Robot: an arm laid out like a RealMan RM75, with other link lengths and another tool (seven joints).
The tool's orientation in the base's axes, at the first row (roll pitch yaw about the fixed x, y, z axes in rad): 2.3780, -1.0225, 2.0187
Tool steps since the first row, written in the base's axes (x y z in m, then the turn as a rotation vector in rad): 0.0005, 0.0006, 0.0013, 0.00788, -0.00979, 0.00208; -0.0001, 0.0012, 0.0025, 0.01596, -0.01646, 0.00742; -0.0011, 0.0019, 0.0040, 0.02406, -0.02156, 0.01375; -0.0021, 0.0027, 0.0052, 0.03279, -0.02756, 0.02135; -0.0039, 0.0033, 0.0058, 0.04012, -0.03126, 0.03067; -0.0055, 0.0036, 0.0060, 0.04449, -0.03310, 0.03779; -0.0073, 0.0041, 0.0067, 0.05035, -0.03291, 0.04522; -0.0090, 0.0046, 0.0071, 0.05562, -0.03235, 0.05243; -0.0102, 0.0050, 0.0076, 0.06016, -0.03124, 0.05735; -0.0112, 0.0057, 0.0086, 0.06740, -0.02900, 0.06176; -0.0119, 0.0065, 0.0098, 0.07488, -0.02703, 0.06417; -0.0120, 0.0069, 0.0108, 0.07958, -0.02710, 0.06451; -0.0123, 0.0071, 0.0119, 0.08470, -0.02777, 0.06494
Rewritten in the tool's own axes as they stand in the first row. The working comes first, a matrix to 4 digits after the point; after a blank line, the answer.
The tool's axes in the first row as the columns of a matrix, in the base's axes (used below as rounded here):
-0.2257, 0.9067, 0.3563
0.4698, -0.2191, 0.8551
0.8534, 0.3604, -0.3765

0.0013, 0.0008, 0.0002, -0.00460, 0.01004, -0.00635; 0.0027, 0.0005, 0.0000, -0.00500, 0.02075, -0.01118; 0.0046, 0.0000, -0.0003, -0.00382, 0.03149, -0.01504; 0.0062, -0.0006, -0.0004, -0.00213, 0.04346, -0.01992; 0.0074, -0.0022, -0.0008, 0.00243, 0.05428, -0.02398; 0.0081, -0.0036, -0.0011, 0.00666, 0.06121, -0.02668; 0.0093, -0.0051, -0.0016, 0.01177, 0.06916, -0.02723; 0.0103, -0.0066, -0.0019, 0.01699, 0.07641, -0.02758; 0.0111, -0.0076, -0.0022, 0.02069, 0.08206, -0.02687; 0.0125, -0.0083, -0.0024, 0.02387, 0.08972, -0.02404; 0.0141, -0.0087, -0.0024, 0.02516, 0.09694, -0.02059; 0.0152, -0.0085, -0.0024, 0.02436, 0.10134, -0.01911; 0.0163, -0.0084, -0.0028, 0.02326, 0.10629, -0.01802
